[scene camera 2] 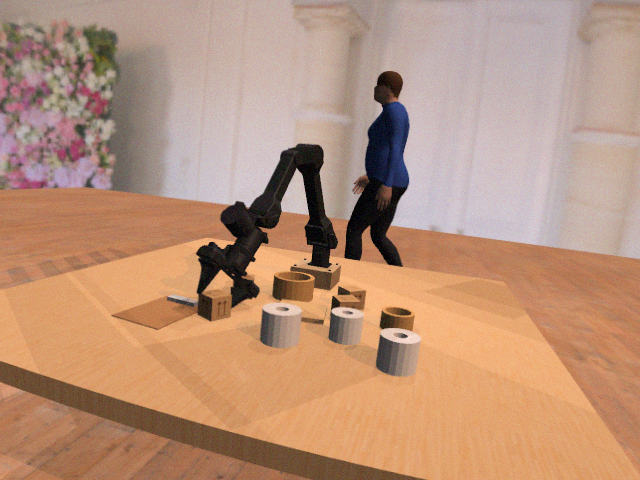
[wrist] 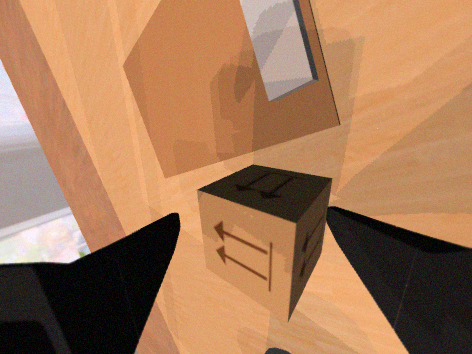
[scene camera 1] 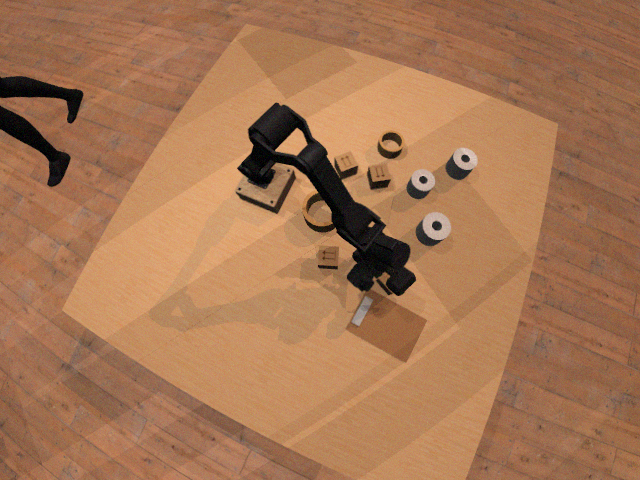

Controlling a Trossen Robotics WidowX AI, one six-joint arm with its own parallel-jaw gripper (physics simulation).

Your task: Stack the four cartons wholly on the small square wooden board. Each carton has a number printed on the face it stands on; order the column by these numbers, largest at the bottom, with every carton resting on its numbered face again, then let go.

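Frame: origin at the arm's base, x ahead, y left, z up, level; centimetres.
Where they show: gripper, fingertip midpoint: (scene camera 2: 210,303) (wrist: 253,216); arm's base, origin of the base link: (scene camera 2: 319,264) (scene camera 1: 261,176).
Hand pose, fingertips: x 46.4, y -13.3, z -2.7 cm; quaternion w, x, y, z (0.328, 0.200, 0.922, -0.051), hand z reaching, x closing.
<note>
Things, the pixels of their top centre, and the offset from my fingertips. "spot": a spot on its surface instead.
- small square board, middle of its top: (scene camera 2: 301,308) (scene camera 1: 369,210) dx -13.6, dy +17.9, dz -1.8 cm
- brown clipboard, middle of its top: (wrist: 181,83) (scene camera 2: 162,306) (scene camera 1: 387,324) dx +3.4, dy -10.5, dz -1.8 cm
- grey strip, surface spot: (wrist: 280,50) (scene camera 2: 191,300) (scene camera 1: 365,303) spot: dx -4.2, dy -7.7, dz -1.8 cm
- large ring, middle of its top: (scene camera 2: 294,276) (scene camera 1: 322,207) dx -25.9, dy +11.5, dz +2.9 cm
- smaller ring, middle of its top: (scene camera 2: 398,311) (scene camera 1: 391,140) dx -15.6, dy +41.3, dz +1.2 cm
A carton (scene camera 2: 214,304) (wrist: 240,220) stands on the table near the brown clipboard, printed with double arrows. My gripper (scene camera 1: 377,287) (scene camera 2: 217,298) (wrist: 253,216) is open and empty, with its fingertips apart on either side of this carton. In scene camera 1 the arm and gripper hide that carton. Another carton (scene camera 1: 328,256) (scene camera 2: 247,279) stands nearer the arm's base. Two more cartons, one (scene camera 1: 346,164) (scene camera 2: 355,293) and the other (scene camera 1: 378,175) (scene camera 2: 345,301), stand close together. The small square board (scene camera 2: 313,314) shows partly behind the white rolls; the arm hides it in scene camera 1. No numbers show.
A brown clipboard (scene camera 1: 392,330) (scene camera 2: 155,312) (wrist: 185,90) with a grey strip (scene camera 1: 361,311) (scene camera 2: 181,300) (wrist: 280,50) lies past the gripper. A large ring (scene camera 1: 317,225) (scene camera 2: 293,290), a smaller ring (scene camera 1: 388,153) (scene camera 2: 397,321) and three white rolls (scene camera 1: 431,235) (scene camera 2: 280,328) stand around.
</note>
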